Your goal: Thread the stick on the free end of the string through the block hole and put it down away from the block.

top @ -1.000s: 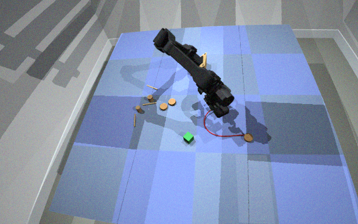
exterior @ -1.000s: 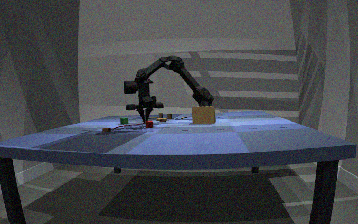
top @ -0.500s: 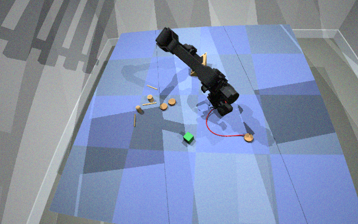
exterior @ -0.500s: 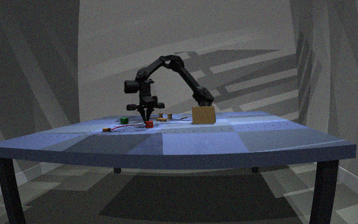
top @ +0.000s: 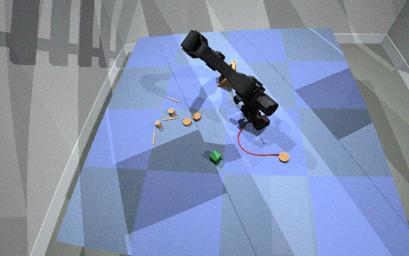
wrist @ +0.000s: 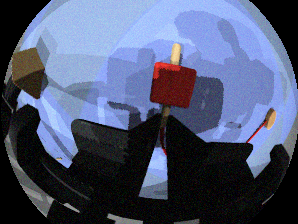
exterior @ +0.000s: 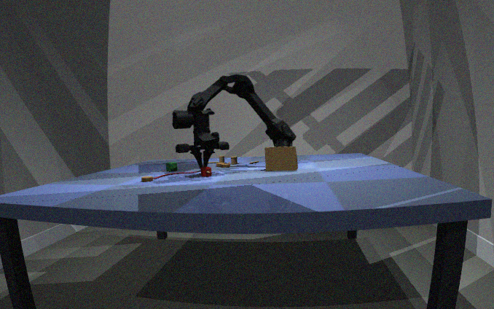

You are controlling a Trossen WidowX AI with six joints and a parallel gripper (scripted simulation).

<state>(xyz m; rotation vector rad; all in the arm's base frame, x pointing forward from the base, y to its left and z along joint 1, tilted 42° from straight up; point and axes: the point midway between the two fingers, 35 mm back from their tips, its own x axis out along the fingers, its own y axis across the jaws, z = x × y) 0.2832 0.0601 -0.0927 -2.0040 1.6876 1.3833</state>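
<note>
Now: gripper tip 10 mm past the thin wooden stick and 10 mm to the right of it. The rest, counted from my gripper tip: green cube 180 mm ahead, 140 mm to the right; then red cube 20 mm behind, 30 mm to the left; then round wooden button 170 mm ahead, 130 mm to the left, 10 mm below.
</note>
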